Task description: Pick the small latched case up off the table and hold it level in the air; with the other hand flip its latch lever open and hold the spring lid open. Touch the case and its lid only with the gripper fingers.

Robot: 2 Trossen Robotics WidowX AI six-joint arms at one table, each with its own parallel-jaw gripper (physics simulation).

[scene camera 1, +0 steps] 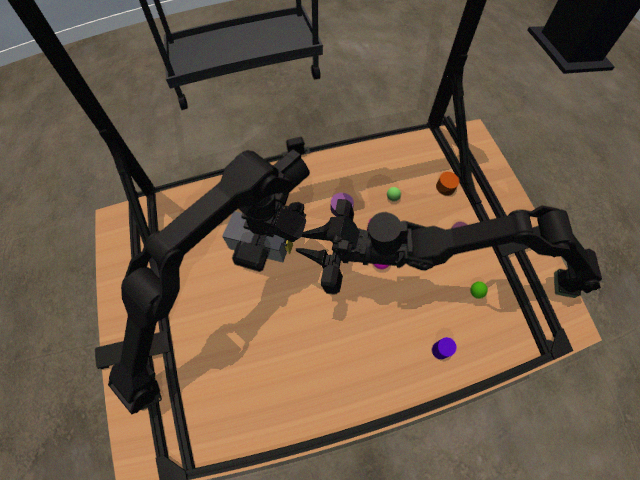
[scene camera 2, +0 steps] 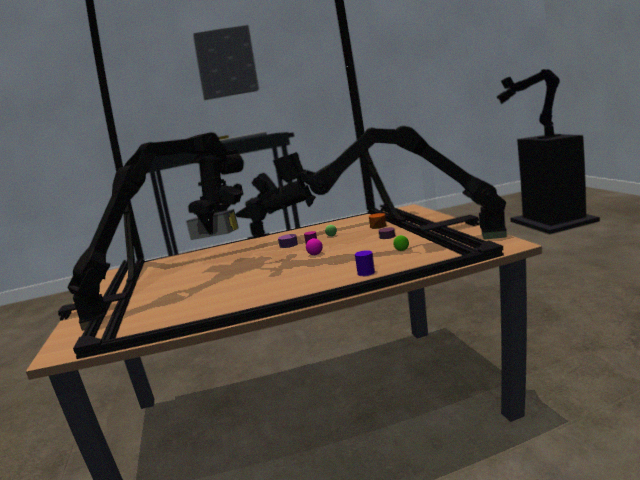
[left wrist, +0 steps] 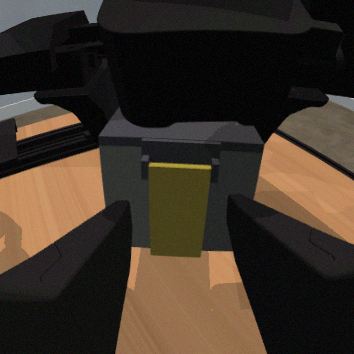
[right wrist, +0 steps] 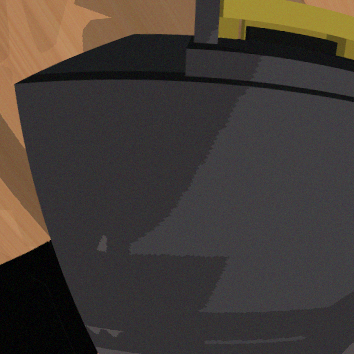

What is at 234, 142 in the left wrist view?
A grey latched case.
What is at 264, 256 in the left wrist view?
The left gripper.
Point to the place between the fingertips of the left gripper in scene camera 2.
At 238, 213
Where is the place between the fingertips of the right gripper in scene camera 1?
At 263, 241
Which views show the grey latched case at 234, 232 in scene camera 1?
Scene camera 1, scene camera 2, the left wrist view and the right wrist view: all of them.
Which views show the left gripper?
Scene camera 1, scene camera 2 and the left wrist view only.
